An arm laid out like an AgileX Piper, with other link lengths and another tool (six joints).
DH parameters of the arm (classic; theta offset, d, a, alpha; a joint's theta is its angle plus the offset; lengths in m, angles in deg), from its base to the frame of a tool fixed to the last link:
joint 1: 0 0.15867 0 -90
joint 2: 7.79 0 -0.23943 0
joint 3: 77.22 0 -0.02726 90
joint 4: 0 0.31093 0 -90
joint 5: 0 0 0 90
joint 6: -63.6 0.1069 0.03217 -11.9
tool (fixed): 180 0.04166 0 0
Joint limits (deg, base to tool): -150..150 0..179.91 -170..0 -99.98..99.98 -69.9..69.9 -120..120
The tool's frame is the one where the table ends.
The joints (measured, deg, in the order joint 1, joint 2, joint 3, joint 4, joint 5, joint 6), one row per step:
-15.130, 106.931, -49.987, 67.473, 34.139, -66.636
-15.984, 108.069, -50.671, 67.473, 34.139, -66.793
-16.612, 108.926, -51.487, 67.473, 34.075, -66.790
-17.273, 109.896, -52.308, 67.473, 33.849, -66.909
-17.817, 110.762, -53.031, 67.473, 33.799, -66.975
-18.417, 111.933, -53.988, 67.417, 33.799, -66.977
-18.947, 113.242, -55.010, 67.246, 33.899, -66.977
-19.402, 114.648, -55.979, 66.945, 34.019, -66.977
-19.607, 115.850, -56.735, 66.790, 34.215, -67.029
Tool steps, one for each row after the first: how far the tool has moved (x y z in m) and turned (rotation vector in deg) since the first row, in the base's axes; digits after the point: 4 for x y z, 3 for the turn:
0.0008, -0.0057, -0.0040, 0.049, 0.373, -0.731
0.0032, -0.0106, -0.0058, 0.012, 0.403, -1.397
0.0053, -0.0160, -0.0084, -0.183, 0.461, -2.092
0.0070, -0.0203, -0.0107, -0.211, 0.565, -2.612
0.0090, -0.0250, -0.0141, -0.180, 0.780, -3.165
0.0109, -0.0291, -0.0181, -0.110, 1.100, -3.502
0.0120, -0.0326, -0.0231, -0.050, 1.589, -3.648
0.0127, -0.0340, -0.0277, 0.136, 2.050, -3.577

